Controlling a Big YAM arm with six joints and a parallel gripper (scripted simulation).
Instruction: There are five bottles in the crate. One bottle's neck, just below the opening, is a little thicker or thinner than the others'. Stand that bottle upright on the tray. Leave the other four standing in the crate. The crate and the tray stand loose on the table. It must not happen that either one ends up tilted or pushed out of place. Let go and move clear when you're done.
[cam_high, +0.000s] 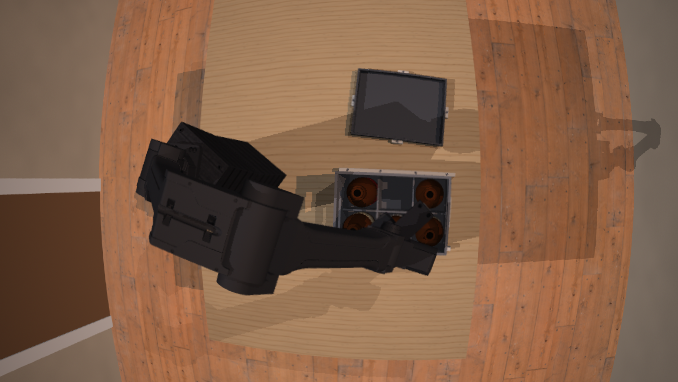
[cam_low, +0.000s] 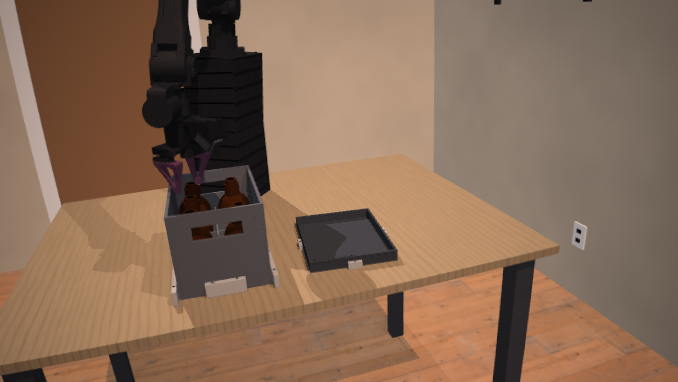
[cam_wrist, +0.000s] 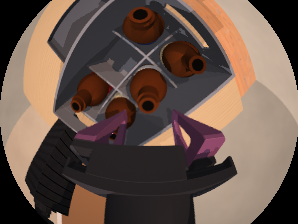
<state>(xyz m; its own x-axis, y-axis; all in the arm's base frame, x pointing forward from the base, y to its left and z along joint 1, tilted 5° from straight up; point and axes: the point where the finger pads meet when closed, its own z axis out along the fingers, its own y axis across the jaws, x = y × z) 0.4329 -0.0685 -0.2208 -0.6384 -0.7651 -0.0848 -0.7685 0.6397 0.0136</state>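
Right now the grey crate is 1 cm behind my hand, 5 cm to the left of it and 11 cm below it. Round my hand: dark tray 3 cm behind, 33 cm to the left, 18 cm below.
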